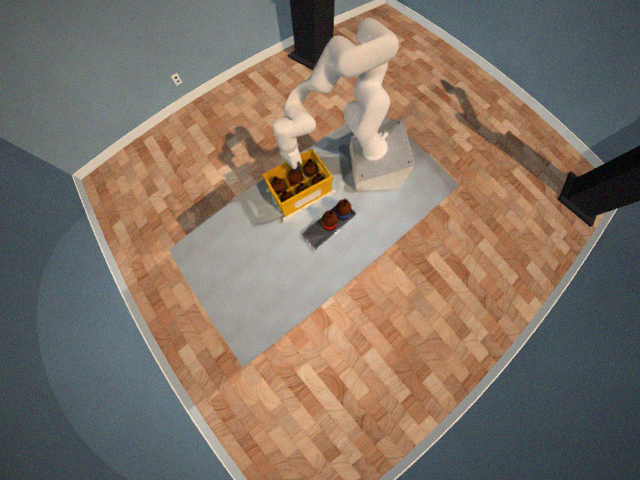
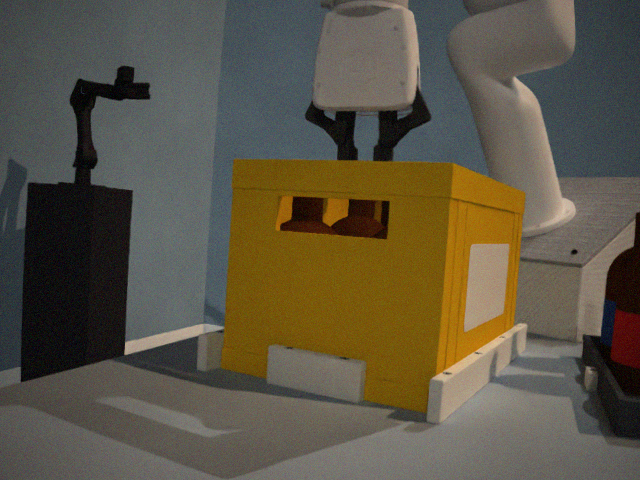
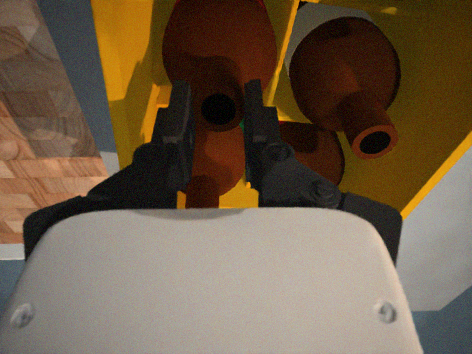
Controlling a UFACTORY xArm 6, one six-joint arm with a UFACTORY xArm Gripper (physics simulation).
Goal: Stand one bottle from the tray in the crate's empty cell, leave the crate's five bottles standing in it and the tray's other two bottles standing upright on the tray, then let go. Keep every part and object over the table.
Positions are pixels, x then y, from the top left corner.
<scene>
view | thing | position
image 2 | red-label bottle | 360,222
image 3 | my gripper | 218,105
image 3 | red-label bottle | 217,54
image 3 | red-label bottle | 319,149
</scene>
